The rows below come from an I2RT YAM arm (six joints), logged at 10 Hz.
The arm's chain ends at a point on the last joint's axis. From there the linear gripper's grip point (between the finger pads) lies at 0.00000 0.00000 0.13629 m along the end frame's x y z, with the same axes.
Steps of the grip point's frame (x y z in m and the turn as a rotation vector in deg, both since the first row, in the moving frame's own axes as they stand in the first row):
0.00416 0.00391 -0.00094 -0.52 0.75 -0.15
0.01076 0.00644 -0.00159 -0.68 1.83 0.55
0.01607 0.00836 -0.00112 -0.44 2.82 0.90
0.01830 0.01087 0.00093 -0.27 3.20 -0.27
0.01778 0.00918 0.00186 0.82 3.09 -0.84
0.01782 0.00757 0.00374 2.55 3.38 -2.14
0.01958 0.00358 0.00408 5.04 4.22 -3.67
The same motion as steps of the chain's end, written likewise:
0.00237 0.00268 -0.00092 -0.52 0.75 -0.15
0.00642 0.00480 -0.00151 -0.68 1.83 0.55
0.00937 0.00726 -0.00095 -0.44 2.82 0.90
0.01069 0.01025 0.00114 -0.27 3.20 -0.27
0.01045 0.01118 0.00207 0.82 3.09 -0.84
0.00990 0.01378 0.00411 2.55 3.38 -2.14
0.00995 0.01586 0.00498 5.04 4.22 -3.67

